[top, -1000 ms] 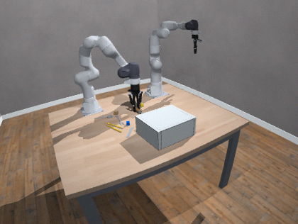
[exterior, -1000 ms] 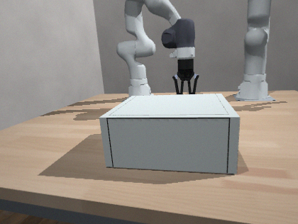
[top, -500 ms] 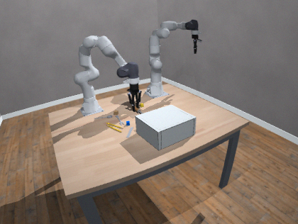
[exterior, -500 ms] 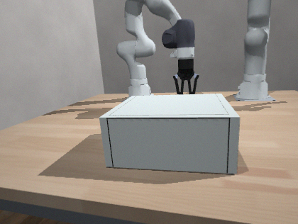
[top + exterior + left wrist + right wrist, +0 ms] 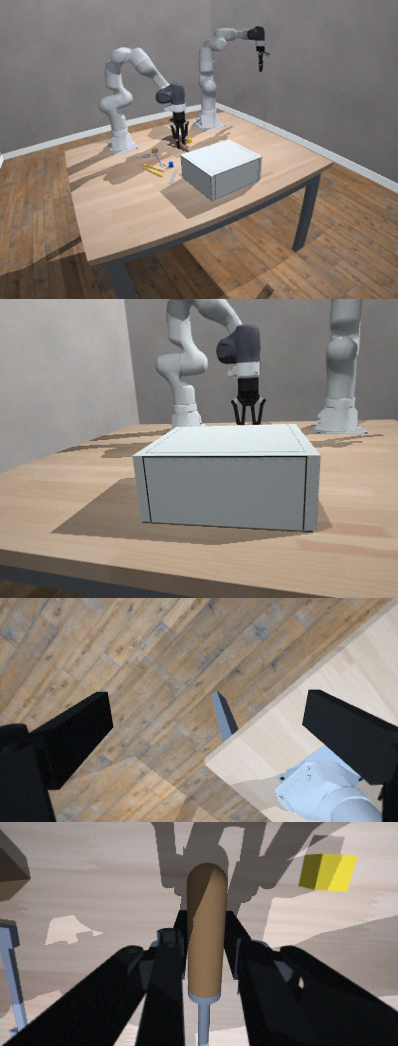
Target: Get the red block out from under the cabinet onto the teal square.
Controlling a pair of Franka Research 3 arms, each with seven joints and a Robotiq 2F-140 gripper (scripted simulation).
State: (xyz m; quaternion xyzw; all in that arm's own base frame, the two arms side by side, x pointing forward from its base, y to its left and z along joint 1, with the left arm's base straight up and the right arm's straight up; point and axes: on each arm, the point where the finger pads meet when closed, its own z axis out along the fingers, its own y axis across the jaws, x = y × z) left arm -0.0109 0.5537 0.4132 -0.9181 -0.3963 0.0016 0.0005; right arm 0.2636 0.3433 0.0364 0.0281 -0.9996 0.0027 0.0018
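Observation:
My right gripper is now 50 mm past the yellow block, 90 mm to the right of it and 20 mm above it. The rest, counted from my right hand: wrench-like tool (90 mm ahead, 190 mm to the right, 30 mm below); hook tool (140 mm ahead, 50 mm to the left, 20 mm below); brown block (30 mm behind, 170 mm to the right, 20 mm below).

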